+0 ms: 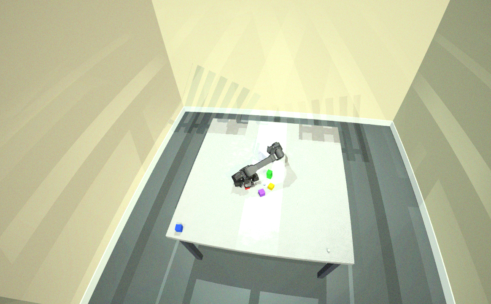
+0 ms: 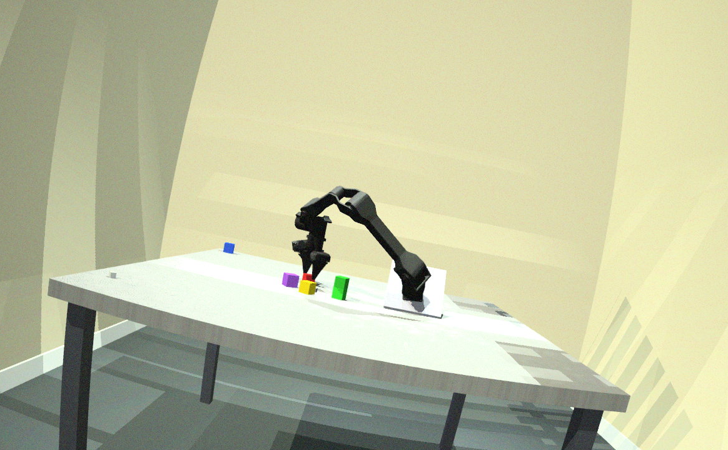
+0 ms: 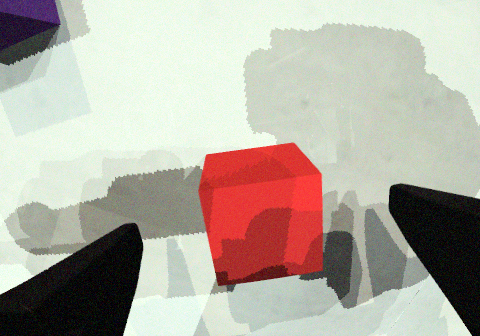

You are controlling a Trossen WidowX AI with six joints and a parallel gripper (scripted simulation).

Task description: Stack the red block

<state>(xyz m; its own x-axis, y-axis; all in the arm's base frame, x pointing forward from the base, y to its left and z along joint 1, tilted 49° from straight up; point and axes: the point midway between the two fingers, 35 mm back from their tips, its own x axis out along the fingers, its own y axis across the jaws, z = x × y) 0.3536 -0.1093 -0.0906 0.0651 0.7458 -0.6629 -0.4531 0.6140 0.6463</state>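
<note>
Now: gripper tip 10 mm above the red block. The rest, counted from my gripper tip: yellow block: 190 mm to the left, 20 mm behind, 10 mm below; then purple block: 120 mm to the left, 50 mm ahead, 10 mm below; then tiny grey cube: 130 mm to the left, 40 mm behind, 20 mm below.
</note>
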